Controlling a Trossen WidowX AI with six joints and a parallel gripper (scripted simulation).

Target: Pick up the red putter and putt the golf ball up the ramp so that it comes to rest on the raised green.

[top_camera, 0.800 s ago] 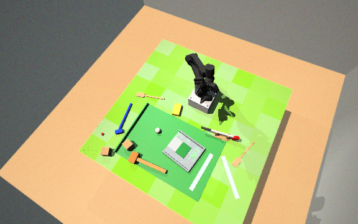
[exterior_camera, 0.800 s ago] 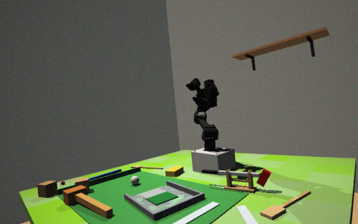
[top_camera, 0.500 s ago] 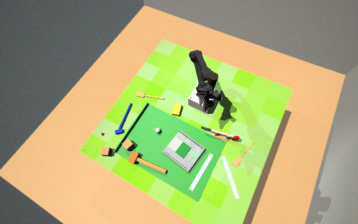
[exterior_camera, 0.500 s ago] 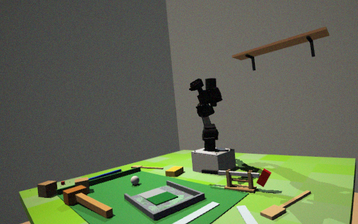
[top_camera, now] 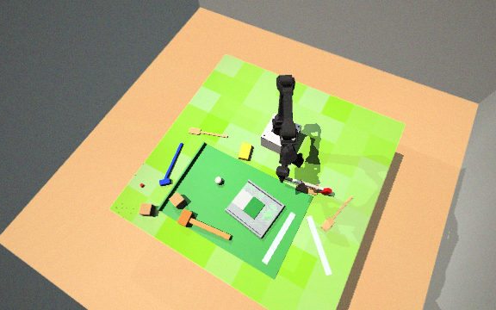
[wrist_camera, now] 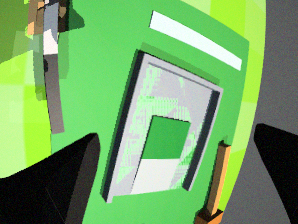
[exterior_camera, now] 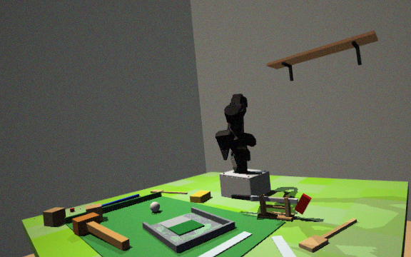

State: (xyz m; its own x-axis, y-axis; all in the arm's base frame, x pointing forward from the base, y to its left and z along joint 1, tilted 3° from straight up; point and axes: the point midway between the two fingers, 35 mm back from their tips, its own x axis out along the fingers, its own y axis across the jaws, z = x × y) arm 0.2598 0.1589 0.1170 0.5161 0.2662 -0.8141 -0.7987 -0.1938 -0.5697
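Right now my gripper tip is 30 cm to the left of the yellow block, 18 cm above it and 9 cm past it. Round my gripper tip: red putter 13 cm below, 11 cm to the left, 8 cm behind; then white golf ball 33 cm to the right, 17 cm below, 14 cm ahead; then wooden gate 16 cm below, 12 cm to the left, 8 cm behind.
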